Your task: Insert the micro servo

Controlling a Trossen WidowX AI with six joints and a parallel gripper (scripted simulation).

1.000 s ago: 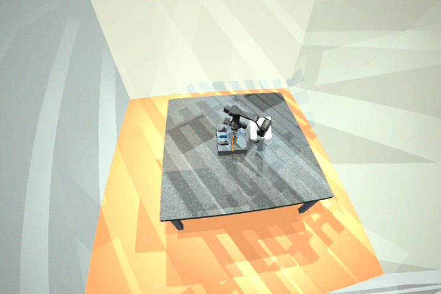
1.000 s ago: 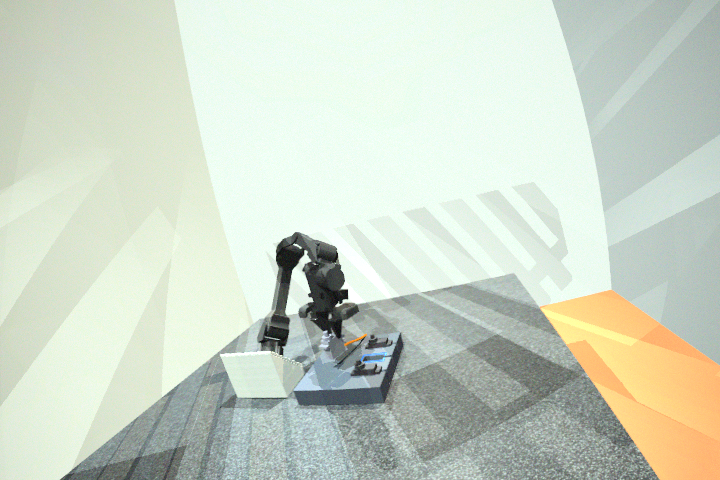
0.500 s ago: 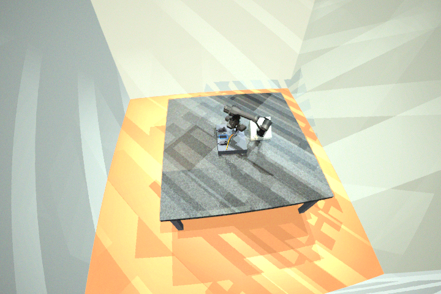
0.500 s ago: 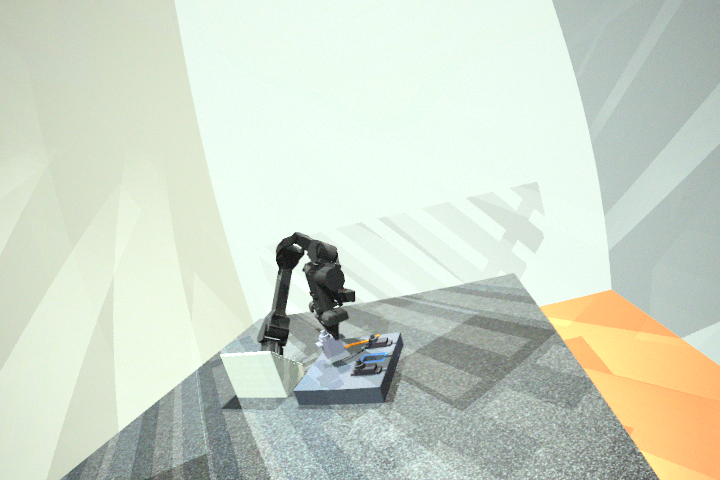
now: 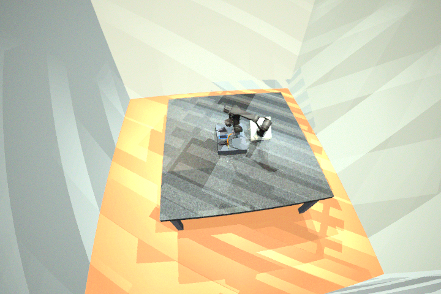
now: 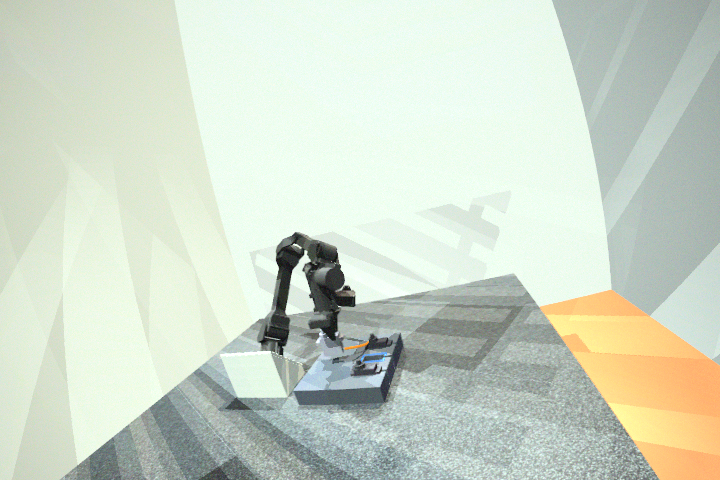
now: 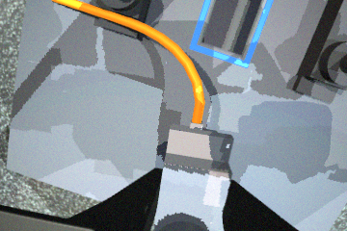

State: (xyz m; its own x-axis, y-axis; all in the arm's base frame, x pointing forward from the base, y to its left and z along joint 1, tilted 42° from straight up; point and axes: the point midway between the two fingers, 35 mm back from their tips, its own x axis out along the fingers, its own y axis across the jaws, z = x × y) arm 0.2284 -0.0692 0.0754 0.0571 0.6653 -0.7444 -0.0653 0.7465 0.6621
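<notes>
Right now the deck is 1 cm behind my gripper tip and 10 cm below it.
</notes>
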